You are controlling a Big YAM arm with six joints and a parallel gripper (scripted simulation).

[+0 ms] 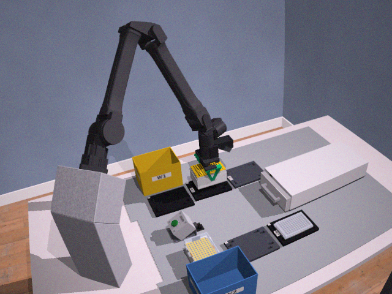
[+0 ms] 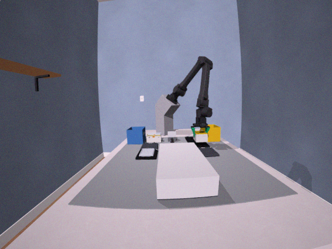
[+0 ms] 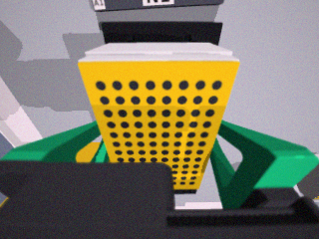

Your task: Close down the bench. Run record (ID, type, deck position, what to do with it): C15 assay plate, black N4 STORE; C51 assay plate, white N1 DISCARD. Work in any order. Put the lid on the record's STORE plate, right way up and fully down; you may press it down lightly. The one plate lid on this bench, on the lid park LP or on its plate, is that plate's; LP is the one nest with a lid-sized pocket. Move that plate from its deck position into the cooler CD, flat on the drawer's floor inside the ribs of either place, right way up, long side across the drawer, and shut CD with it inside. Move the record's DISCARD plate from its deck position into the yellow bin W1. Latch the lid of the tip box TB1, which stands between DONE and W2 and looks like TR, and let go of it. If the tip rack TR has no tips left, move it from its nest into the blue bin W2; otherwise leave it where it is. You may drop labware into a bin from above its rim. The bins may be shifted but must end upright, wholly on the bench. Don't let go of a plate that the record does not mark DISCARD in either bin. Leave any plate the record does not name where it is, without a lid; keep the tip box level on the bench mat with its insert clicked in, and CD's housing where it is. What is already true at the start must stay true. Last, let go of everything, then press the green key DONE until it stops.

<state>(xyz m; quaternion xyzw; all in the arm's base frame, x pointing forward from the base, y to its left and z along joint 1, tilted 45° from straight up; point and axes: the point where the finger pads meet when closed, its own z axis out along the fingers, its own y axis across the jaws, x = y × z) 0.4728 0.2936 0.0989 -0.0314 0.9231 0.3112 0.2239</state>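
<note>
Right now the N1 label is 100 mm ahead of my hand, 20 mm to the left of it and 60 mm below it. Round my hand: yellow bin W1 (210 mm behind, 80 mm to the left, 40 mm below); then tip rack TR (10 mm behind, 10 mm to the right, 10 mm above); then white assay plate (210 mm behind, 90 mm to the left, 60 mm below).
</note>
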